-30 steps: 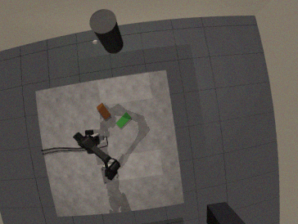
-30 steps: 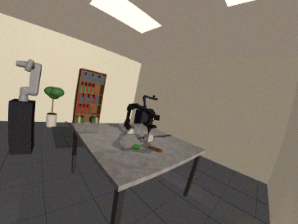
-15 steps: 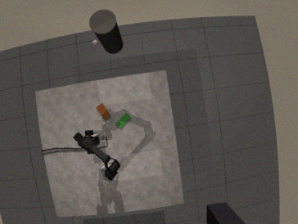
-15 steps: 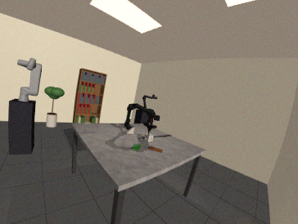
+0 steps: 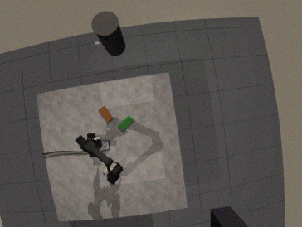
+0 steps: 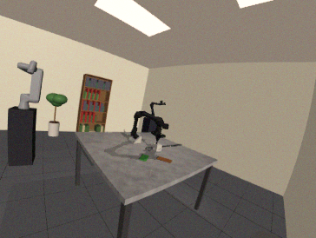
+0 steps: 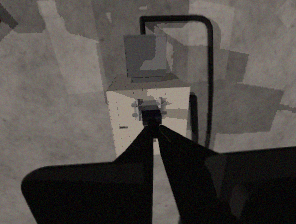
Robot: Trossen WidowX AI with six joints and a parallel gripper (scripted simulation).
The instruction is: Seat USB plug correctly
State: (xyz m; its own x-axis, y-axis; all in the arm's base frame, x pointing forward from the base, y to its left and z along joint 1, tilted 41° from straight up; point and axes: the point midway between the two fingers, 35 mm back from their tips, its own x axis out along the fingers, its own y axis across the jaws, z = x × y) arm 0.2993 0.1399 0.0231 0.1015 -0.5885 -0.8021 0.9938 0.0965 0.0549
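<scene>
The dark USB plug lies 2 cm below my gripper tip. Round my gripper tip: orange block: 24 cm ahead, 11 cm below, 7 cm to the right; green block: 25 cm to the right, 15 cm ahead, 11 cm below.
</scene>
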